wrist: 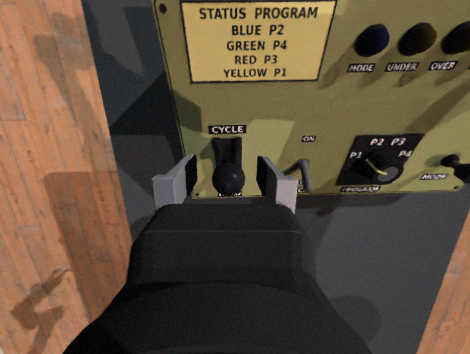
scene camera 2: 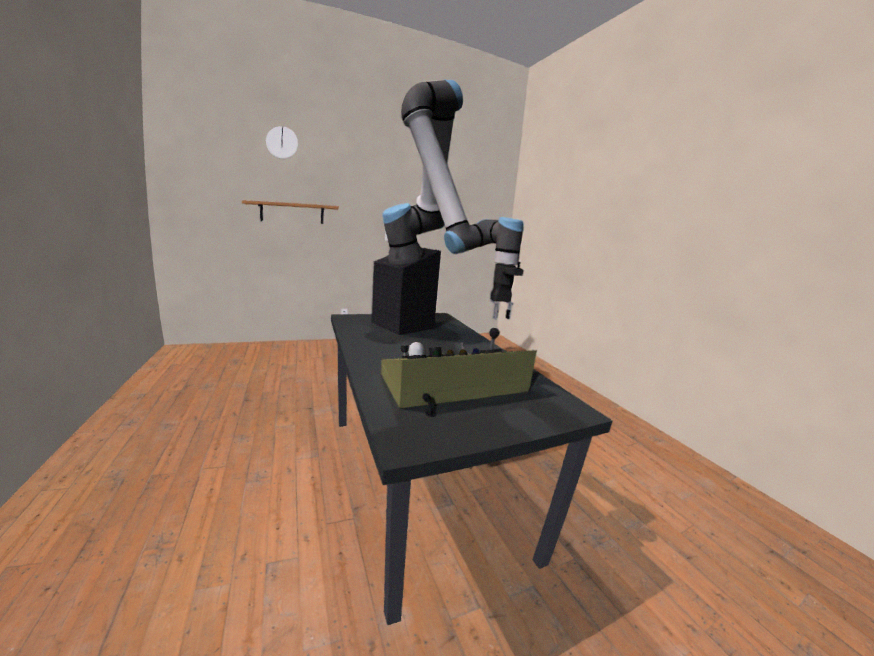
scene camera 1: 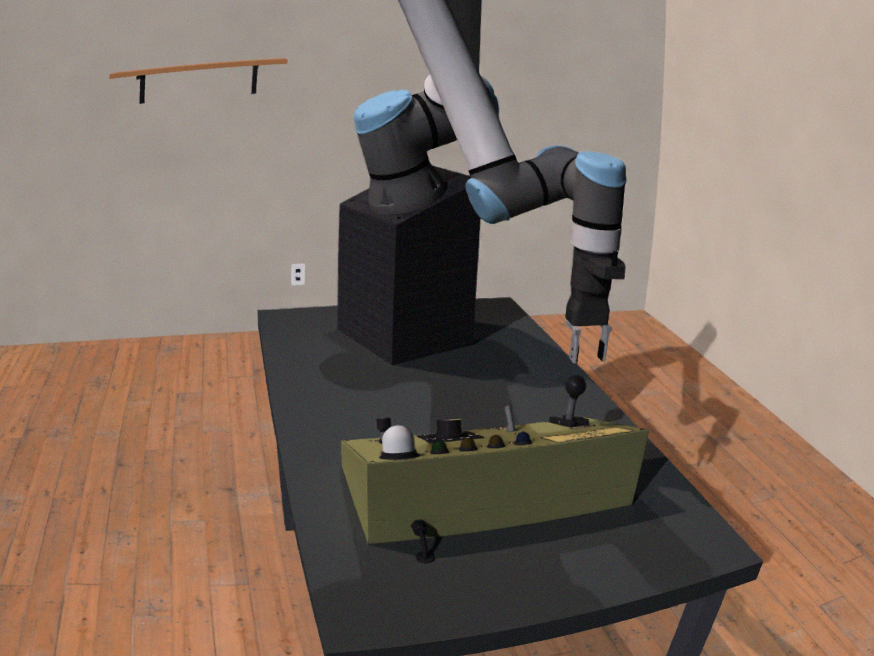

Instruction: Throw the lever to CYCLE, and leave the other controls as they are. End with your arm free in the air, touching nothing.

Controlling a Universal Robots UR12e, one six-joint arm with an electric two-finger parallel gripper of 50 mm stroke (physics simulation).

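Frame: origin at the arm's base, x ahead, y left, z up, level; centimetres.
Seen in the pictures: gripper, fingertip midpoint: (wrist: 227, 167) (scene camera 2: 501, 318) (scene camera 1: 587, 359); arm's base at its link origin: (scene camera 2: 406, 258) (scene camera 1: 407, 196).
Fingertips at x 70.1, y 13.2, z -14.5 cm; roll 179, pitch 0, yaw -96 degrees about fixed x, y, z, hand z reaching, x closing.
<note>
Pixels of each thing's top centre, then the offset from my fingertips to it. "pt": a spot on its surface instead.
- lever at its top centre: (wrist: 228, 184) (scene camera 1: 577, 376) (scene camera 2: 495, 328) dz -4.7, dx -3.2, dy +0.2 cm
- olive control box at its top centre: (wrist: 405, 130) (scene camera 1: 496, 394) (scene camera 2: 460, 332) dz -4.1, dx +1.1, dy -18.1 cm
- CYCLE label at a spot on its surface: (wrist: 227, 129) pt dz -12.8, dx +2.1, dy -0.1 cm
- toggle switch at its top centre: (wrist: 310, 181) (scene camera 1: 510, 408) dz -11.3, dx -6.2, dy -11.6 cm
- PROGRAM knob at its top centre: (scene camera 1: 449, 417) (wrist: 392, 173) dz -11.4, dx -6.1, dy -23.7 cm
- MODE control at a spot on its surface: (wrist: 455, 162) pt dz -13.8, dx -6.2, dy -35.3 cm
- white dome at a spot on its surface: (scene camera 1: 398, 440) pt dz -5.2, dx +10.2, dy -38.2 cm
- small black stalk at a spot on its surface: (scene camera 1: 423, 542) pt dz -21.4, dx +17.2, dy -35.9 cm
The lever (scene camera 1: 575, 386) (scene camera 2: 494, 333) (wrist: 228, 178) has a black ball knob and stands in a black slot on the olive control box (scene camera 1: 494, 494) (scene camera 2: 465, 379) (wrist: 240, 102). In the wrist view the knob shows at the slot end away from the CYCLE label (wrist: 227, 129) and covers most of a second label. My gripper (scene camera 1: 589, 351) (scene camera 2: 501, 312) (wrist: 227, 167) is open and empty. It hangs above the knob, apart from it in the scene views; in the wrist view the knob shows between and a little below the fingertips.
Right of the lever in the wrist view are a toggle switch (wrist: 306, 175) leaning to OFF, the PROGRAM knob (wrist: 382, 170) with its line toward P1, and a MODE control (wrist: 455, 162). A white dome (scene camera 1: 398, 440) and several coloured lamps stand on the box. A small black stalk (scene camera 1: 423, 542) stands before it.
</note>
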